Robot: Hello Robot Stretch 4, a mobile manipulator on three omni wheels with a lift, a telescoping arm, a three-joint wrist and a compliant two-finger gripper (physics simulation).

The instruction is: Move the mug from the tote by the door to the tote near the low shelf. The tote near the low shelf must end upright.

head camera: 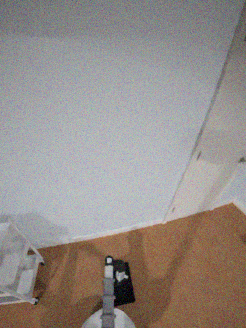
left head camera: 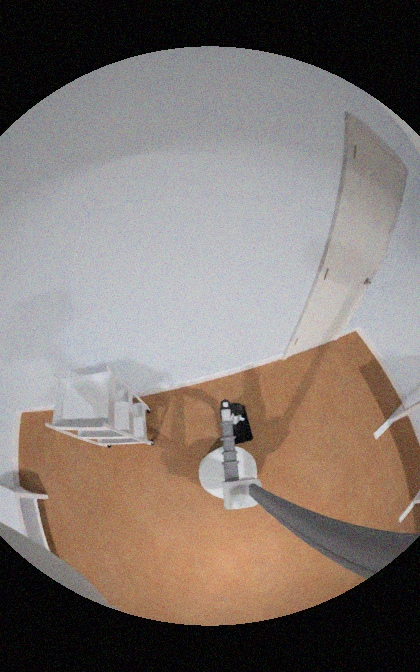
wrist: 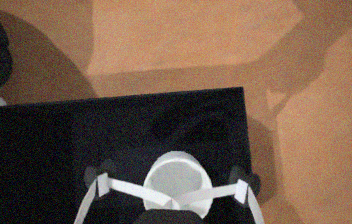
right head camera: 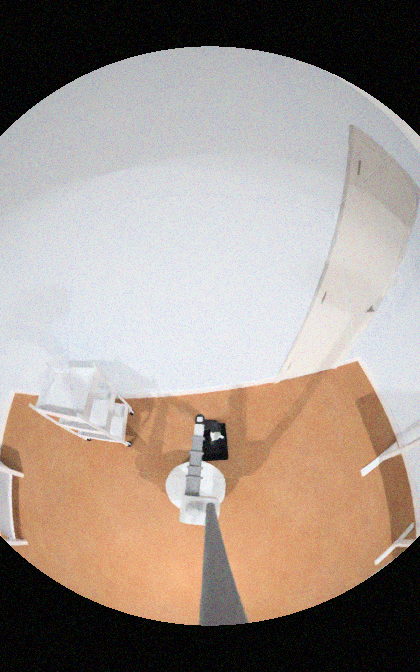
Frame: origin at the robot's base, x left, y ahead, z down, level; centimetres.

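Seen in the pictures: gripper, fingertip midpoint: (head camera: 118, 274) (wrist: 172, 175).
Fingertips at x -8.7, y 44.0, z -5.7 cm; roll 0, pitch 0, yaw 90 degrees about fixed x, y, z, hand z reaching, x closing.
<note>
Pixels of each thing's top centre, then the offset from my fingertips to it. "spot": a spot on its surface instead.
- white mug, surface spot: (wrist: 176, 162) spot: dx +0.4, dy +0.5, dz +7.3 cm
- black tote, top centre: (wrist: 114, 188) (right head camera: 213, 440) (head camera: 120, 282) dx -1.3, dy -6.2, dz -1.6 cm
The white mug (wrist: 176, 162) stands upright in the black tote (wrist: 40, 150) (head camera: 126, 298) (left head camera: 246, 434) (right head camera: 218, 454), which is on the floor by the arm. My gripper (wrist: 172, 175) is open, its fingertips wide apart on the left and right of the mug in the wrist view, with dark gaps between each tip and the mug. The gripper hangs over the tote; its exact height above the mug is hard to tell. In the head views the white mug and gripper parts blend together. I cannot make out a second tote.
A white wheeled cart (head camera: 31, 248) (left head camera: 80, 426) (right head camera: 57, 413) stands left of the tote against the wall. A pale door (left head camera: 345, 250) (right head camera: 350, 250) is at the right. White furniture parts (left head camera: 387, 427) (right head camera: 375, 465) reach in from the right edge. Another white piece (right head camera: 6, 505) shows at the left edge.
</note>
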